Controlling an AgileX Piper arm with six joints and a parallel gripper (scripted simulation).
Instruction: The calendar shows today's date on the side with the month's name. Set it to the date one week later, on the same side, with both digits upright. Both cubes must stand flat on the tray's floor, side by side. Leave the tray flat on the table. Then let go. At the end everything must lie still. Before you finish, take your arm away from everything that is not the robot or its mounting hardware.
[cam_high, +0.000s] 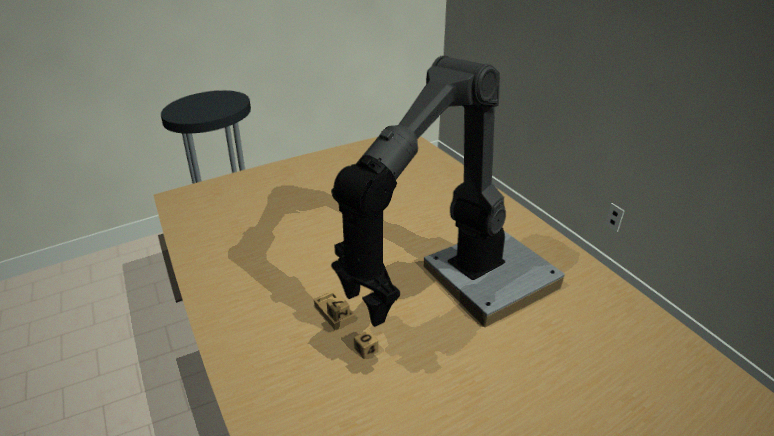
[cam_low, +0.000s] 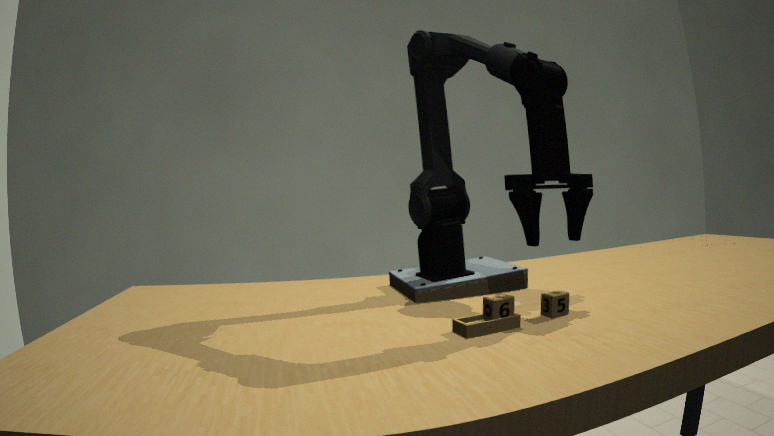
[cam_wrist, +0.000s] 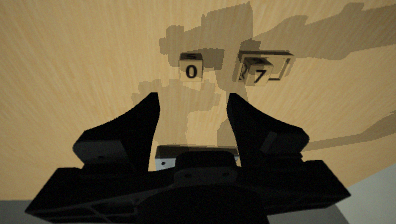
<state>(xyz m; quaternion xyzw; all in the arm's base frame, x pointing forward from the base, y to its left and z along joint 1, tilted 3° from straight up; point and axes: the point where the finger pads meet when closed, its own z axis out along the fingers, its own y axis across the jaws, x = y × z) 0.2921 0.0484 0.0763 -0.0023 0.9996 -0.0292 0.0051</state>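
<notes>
Now: hand 110 mm to the left of the small wooden tray and 100 mm above it.
</notes>
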